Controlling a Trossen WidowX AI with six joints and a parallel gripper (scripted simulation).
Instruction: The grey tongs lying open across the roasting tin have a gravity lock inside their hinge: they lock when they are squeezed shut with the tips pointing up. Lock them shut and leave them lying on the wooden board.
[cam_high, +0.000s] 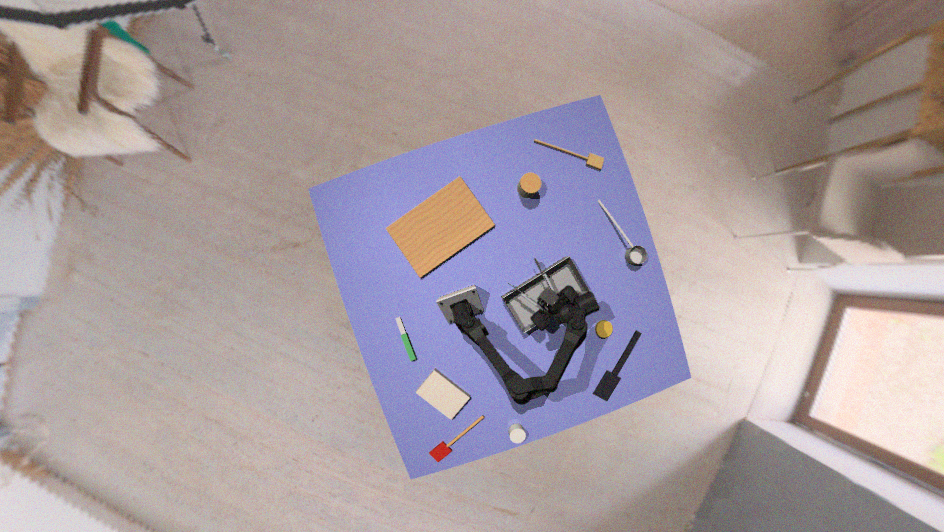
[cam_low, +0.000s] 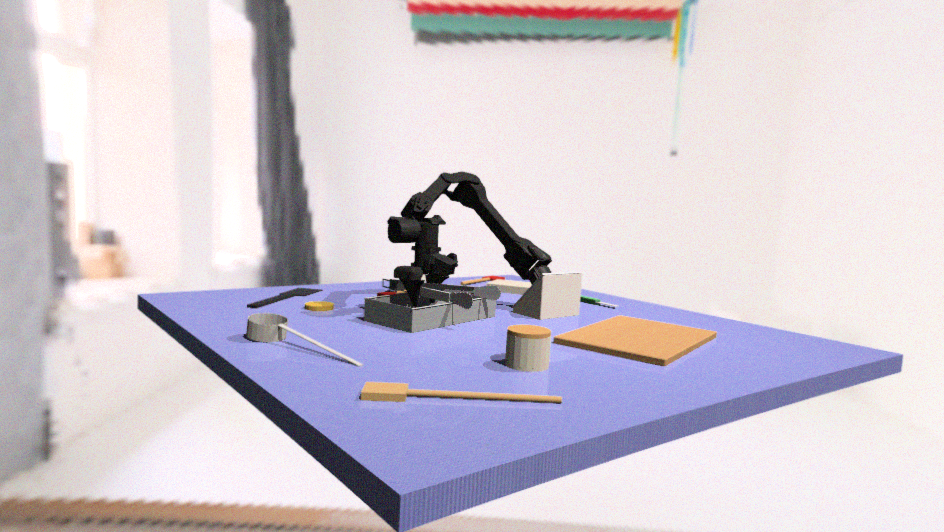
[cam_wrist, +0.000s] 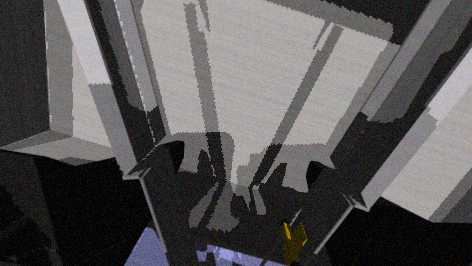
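Right now the roasting tin is 40 mm to the left of my gripper tip. Also, from my gripper tip: wooden lid 460 mm to the left, 100 mm ahead, 10 mm above; wooden board 440 mm to the left, 280 mm behind, 20 mm below; black spatula 380 mm to the right, 180 mm ahead, 20 mm below.
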